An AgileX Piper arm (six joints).
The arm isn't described. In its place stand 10 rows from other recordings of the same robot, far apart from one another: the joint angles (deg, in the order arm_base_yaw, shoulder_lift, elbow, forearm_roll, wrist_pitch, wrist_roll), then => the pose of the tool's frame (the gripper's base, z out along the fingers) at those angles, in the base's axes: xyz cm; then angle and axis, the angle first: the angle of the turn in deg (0 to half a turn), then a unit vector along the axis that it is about.
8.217 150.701 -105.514 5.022 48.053 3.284 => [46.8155 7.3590 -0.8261 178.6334 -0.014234 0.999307 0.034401]
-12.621 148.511 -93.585 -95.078 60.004 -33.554 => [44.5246 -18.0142 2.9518 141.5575 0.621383 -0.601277 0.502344]
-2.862 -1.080 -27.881 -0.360 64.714 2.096 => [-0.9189 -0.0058 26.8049 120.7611 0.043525 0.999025 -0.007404]
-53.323 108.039 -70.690 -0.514 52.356 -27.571 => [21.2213 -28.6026 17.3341 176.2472 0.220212 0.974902 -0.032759]
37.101 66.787 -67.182 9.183 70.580 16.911 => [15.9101 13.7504 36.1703 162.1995 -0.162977 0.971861 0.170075]
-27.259 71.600 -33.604 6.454 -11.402 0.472 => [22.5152 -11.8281 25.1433 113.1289 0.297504 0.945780 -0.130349]
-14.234 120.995 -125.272 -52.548 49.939 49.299 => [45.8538 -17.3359 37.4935 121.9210 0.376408 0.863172 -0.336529]
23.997 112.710 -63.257 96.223 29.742 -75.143 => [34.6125 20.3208 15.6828 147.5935 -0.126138 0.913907 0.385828]
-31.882 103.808 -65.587 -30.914 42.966 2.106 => [28.3132 -21.3636 18.8024 173.1635 0.115590 0.966985 -0.227109]
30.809 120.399 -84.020 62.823 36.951 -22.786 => [36.2256 27.2684 17.6027 164.7129 -0.065910 0.914219 0.399825]
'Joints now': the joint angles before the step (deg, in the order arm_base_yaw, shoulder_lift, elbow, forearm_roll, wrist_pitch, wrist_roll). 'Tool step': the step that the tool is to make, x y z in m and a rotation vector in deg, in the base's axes. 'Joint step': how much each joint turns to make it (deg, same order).
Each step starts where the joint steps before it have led.
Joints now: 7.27 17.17 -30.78 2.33 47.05 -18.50
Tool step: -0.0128 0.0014 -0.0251 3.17 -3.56 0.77
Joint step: -0.02 -7.50 6.53 2.86 -2.96 -0.08
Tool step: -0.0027 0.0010 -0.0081 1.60 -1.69 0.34
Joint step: 0.03 -2.44 2.27 1.40 -1.72 -0.01
